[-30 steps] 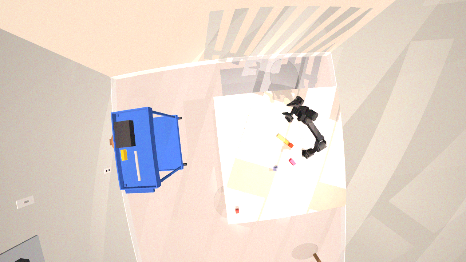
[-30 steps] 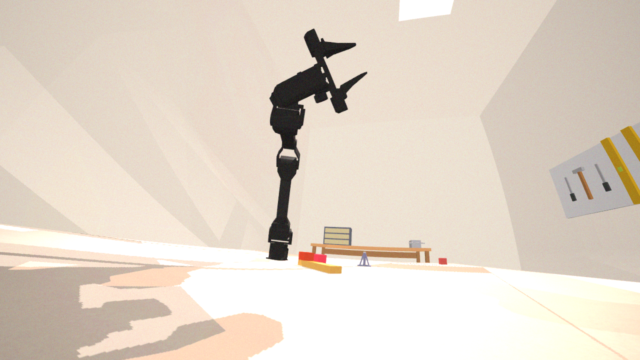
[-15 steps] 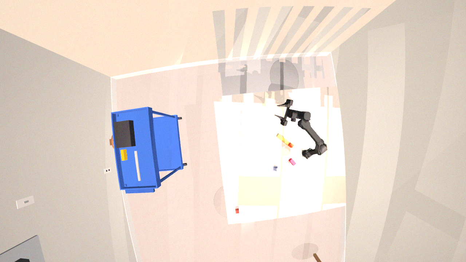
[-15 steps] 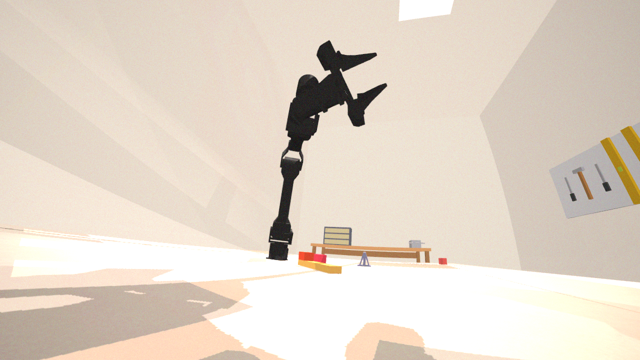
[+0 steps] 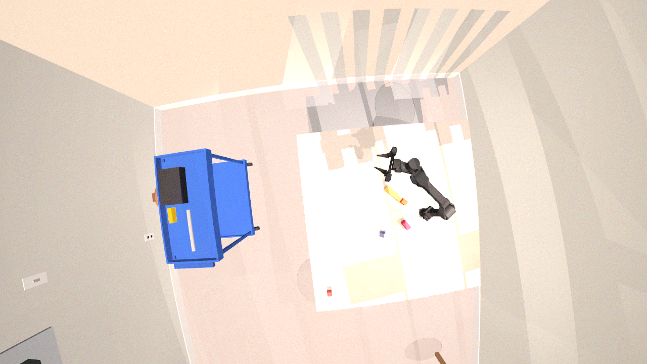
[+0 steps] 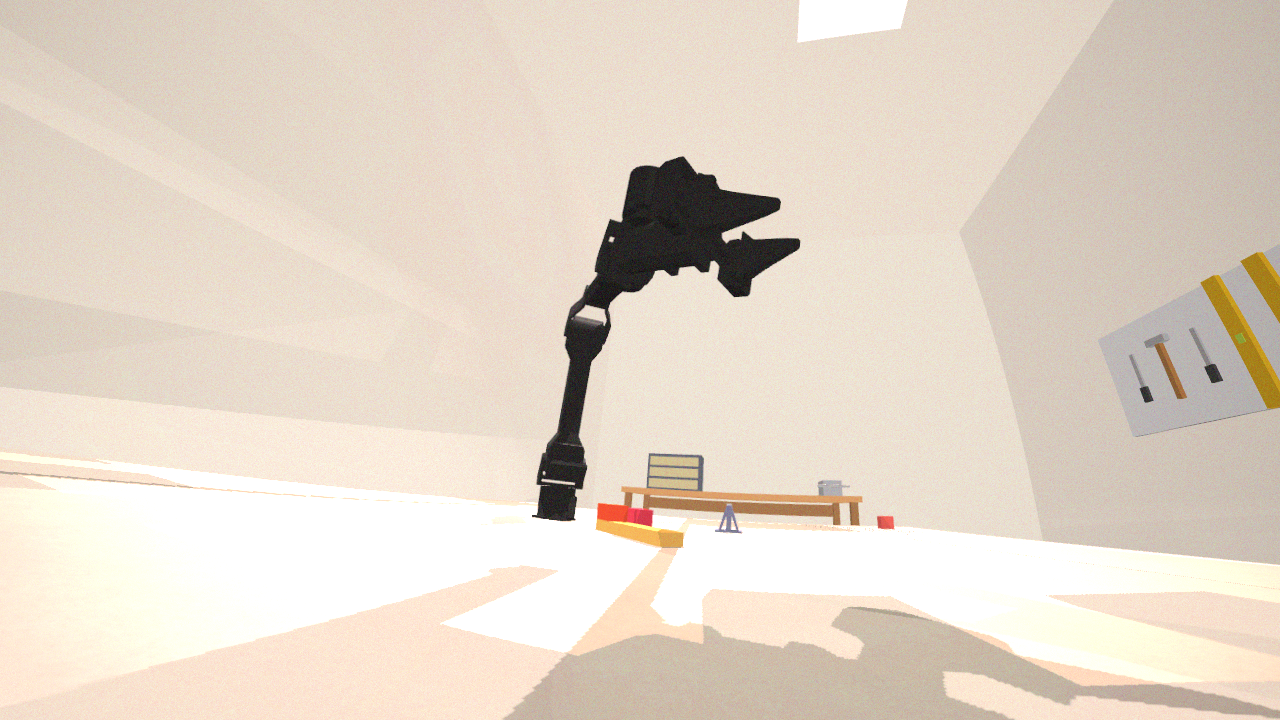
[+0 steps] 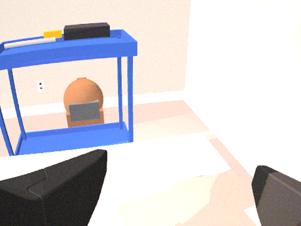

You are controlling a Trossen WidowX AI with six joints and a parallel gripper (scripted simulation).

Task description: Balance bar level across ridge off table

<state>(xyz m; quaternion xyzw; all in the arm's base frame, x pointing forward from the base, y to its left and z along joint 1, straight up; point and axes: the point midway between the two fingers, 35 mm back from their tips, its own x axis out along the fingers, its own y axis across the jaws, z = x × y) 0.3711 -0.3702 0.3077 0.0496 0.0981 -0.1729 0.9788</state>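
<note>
My gripper tip is 50 cm to the right of the small ridge, 27 cm above it and 8 cm past it.
</note>
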